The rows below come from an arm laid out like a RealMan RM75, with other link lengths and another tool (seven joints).
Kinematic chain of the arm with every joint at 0, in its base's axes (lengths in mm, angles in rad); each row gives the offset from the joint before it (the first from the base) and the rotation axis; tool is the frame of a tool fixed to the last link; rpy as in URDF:
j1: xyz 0 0 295.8 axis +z
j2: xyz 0 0 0 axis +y
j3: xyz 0 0 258.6 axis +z
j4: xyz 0 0 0 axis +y
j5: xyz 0 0 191.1 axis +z
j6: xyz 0 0 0 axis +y
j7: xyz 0 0 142.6 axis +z
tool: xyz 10 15 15 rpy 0.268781 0 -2.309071
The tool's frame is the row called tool.
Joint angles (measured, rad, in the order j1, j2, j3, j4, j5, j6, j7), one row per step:
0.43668 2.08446 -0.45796 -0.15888 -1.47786 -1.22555 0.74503
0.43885 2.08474 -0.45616 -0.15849 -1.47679 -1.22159 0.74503
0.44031 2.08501 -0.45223 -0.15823 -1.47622 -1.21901 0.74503
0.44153 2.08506 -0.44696 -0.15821 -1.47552 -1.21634 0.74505
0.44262 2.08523 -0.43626 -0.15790 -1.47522 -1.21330 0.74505
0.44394 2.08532 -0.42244 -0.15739 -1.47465 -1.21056 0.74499
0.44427 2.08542 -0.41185 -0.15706 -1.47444 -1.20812 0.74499
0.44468 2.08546 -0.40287 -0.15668 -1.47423 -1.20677 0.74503
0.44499 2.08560 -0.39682 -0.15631 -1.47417 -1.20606 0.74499
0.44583 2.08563 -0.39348 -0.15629 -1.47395 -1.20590 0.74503
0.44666 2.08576 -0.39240 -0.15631 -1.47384 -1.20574 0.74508
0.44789 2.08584 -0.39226 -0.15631 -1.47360 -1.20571 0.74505
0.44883 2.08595 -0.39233 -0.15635 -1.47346 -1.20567 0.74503
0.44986 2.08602 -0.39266 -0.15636 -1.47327 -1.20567 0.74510
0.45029 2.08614 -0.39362 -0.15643 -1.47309 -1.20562 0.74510
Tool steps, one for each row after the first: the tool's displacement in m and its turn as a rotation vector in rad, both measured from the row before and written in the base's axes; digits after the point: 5 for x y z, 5 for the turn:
-0.00006 0.00091 0.00002 0.00140 -0.00010 -0.00274
0.00007 0.00076 0.00032 0.00293 0.00099 -0.00305
0.00029 0.00083 0.00065 0.00430 0.00117 -0.00400
0.00063 0.00104 0.00118 0.00796 0.00317 -0.00709
0.00071 0.00128 0.00163 0.01059 0.00465 -0.00829
0.00081 0.00074 0.00121 0.00787 0.00337 -0.00725
0.00055 0.00064 0.00106 0.00676 0.00325 -0.00544
0.00030 0.00040 0.00064 0.00442 0.00237 -0.00344
-0.00006 0.00046 0.00044 0.00274 0.00137 -0.00105
-0.00021 0.00032 0.00010 0.00085 0.00054 0.00010
-0.00040 0.00041 0.00001 0.00027 0.00020 0.00106
-0.00032 0.00030 -0.00003 0.00003 0.00007 0.00091
-0.00036 0.00031 -0.00005 -0.00015 0.00008 0.00110
-0.00021 0.00009 -0.00014 -0.00063 -0.00025 0.00082

